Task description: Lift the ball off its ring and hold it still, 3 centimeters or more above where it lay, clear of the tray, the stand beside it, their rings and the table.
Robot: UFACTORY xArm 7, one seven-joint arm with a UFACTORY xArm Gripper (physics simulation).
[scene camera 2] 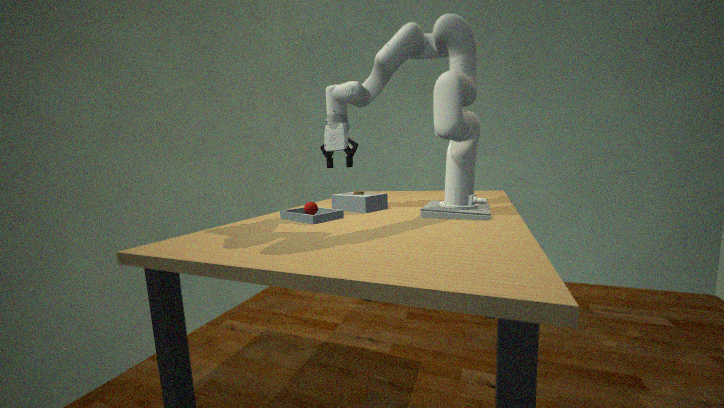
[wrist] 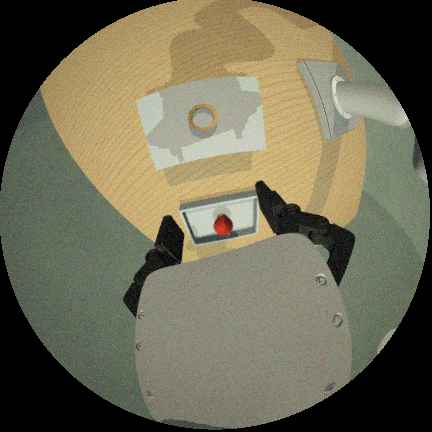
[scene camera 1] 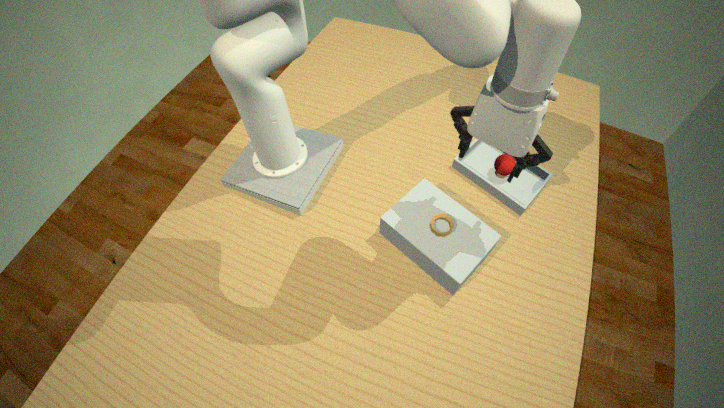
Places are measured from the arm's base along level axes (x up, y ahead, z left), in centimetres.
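Where they show: gripper, fingertip midpoint: (scene camera 2: 339,167) (wrist: 215,209) (scene camera 1: 487,164); arm's base, link origin: (scene camera 2: 458,206) (wrist: 341,96) (scene camera 1: 280,157).
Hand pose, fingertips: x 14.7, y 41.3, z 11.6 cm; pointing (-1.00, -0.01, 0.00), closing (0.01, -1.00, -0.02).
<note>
Each offset is from my fingertips to the top centre of the thing. "spot": to the spot under its first point. Level surfaces: height alone.
A red ball {dx -11.3, dy +1.8, dz +15.0 cm} (scene camera 1: 505,164) (scene camera 2: 310,207) (wrist: 223,225) rests in the shallow grey tray {dx -14.4, dy +1.8, dz +15.0 cm} (scene camera 1: 522,209) (scene camera 2: 313,219) (wrist: 188,206), on its ring {spot: dx -14.5, dy +2.2, dz +12.7 cm} (scene camera 1: 501,175), of which a small part shows in scene camera 1's view. My gripper (scene camera 1: 487,166) (scene camera 2: 339,166) (wrist: 215,209) is open and empty. It hangs well above the tray and the table, fingers pointing down. In the wrist view the ball appears between the fingers, a little nearer the palm than the fingertips. In scene camera 1's view one fingertip overlaps the tray beside the ball.
The taller pale stand (scene camera 1: 405,245) (scene camera 2: 348,203) (wrist: 154,154) is beside the tray, with an orange ring {spot: dx -10.0, dy -3.6, dz -9.9 cm} (scene camera 1: 432,224) (scene camera 2: 358,192) (wrist: 190,118) on top. The arm's base plate (scene camera 1: 319,152) (scene camera 2: 455,214) (wrist: 320,107) is on the same table {dx -17.2 cm} (scene camera 1: 354,375) (scene camera 2: 405,263).
</note>
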